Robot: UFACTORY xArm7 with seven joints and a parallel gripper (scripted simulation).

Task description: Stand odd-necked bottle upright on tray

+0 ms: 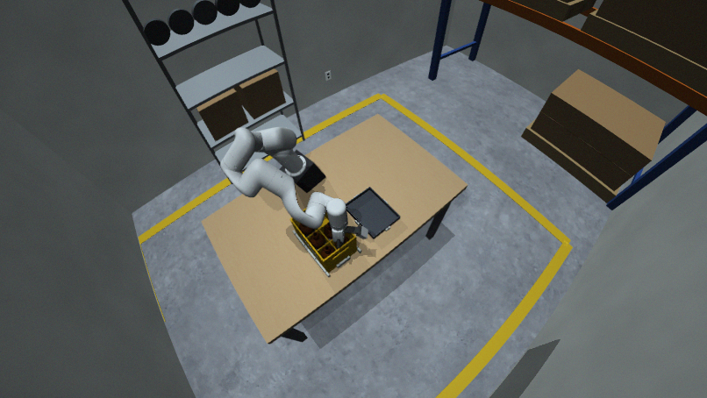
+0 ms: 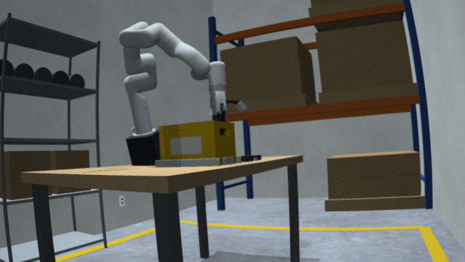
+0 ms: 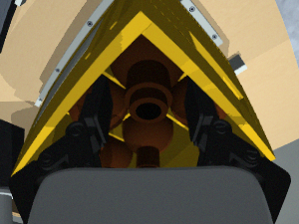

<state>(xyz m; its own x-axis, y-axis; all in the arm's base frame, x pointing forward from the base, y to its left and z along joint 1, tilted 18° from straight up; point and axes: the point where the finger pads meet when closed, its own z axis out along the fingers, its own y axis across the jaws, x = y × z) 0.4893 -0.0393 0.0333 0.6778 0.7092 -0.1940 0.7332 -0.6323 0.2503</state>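
My gripper is now 7 cm above the bottle. Round my hand: tray 8 cm behind, 25 cm to the left, 15 cm below; crate 9 cm behind, 5 cm to the right, 7 cm below.
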